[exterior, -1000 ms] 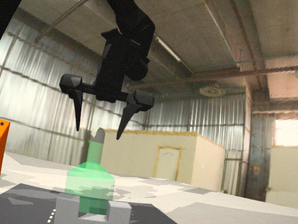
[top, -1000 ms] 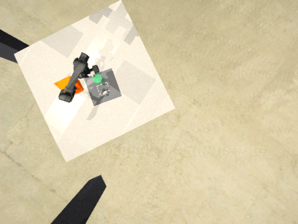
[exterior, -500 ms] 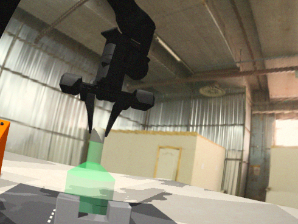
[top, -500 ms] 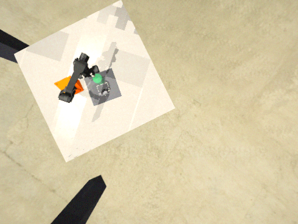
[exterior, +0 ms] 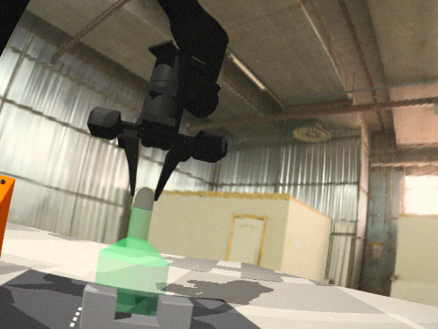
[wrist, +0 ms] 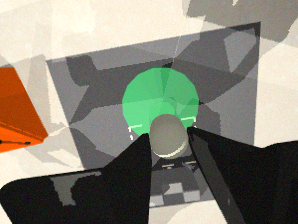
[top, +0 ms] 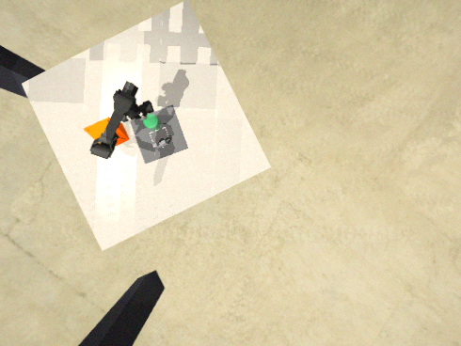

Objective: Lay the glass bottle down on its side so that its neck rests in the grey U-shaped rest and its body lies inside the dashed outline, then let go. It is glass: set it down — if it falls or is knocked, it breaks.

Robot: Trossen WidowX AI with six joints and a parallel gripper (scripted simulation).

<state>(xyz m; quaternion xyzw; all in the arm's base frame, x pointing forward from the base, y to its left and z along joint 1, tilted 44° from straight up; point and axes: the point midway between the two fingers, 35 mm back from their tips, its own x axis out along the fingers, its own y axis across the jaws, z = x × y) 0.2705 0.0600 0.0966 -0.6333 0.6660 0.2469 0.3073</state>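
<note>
Now: gripper tip 50 mm above the green glass bottle. The rest, counted from my gripper tip: dark grey mat (140 mm below, 80 mm to the right, 10 mm behind).
</note>
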